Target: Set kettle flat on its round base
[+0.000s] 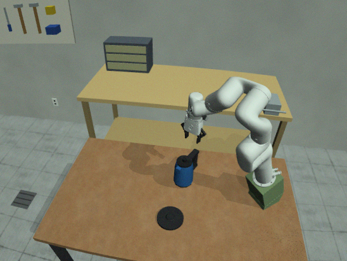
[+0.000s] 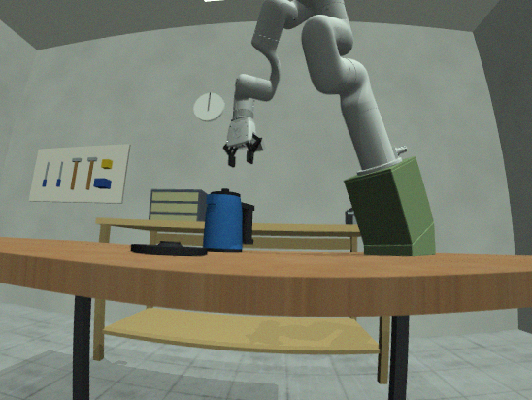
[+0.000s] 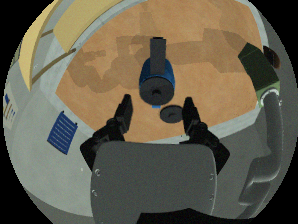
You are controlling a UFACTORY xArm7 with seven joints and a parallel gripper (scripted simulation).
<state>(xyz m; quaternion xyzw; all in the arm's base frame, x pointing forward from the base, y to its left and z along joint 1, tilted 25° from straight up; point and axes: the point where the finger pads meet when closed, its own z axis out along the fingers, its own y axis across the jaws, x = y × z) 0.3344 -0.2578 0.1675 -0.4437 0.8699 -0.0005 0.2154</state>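
The blue kettle lies 20 mm ahead of my hand, 30 mm to the left of it and 210 mm below it. From my hand the other things lie so: round black base: 110 mm ahead, 340 mm to the left, 300 mm below.
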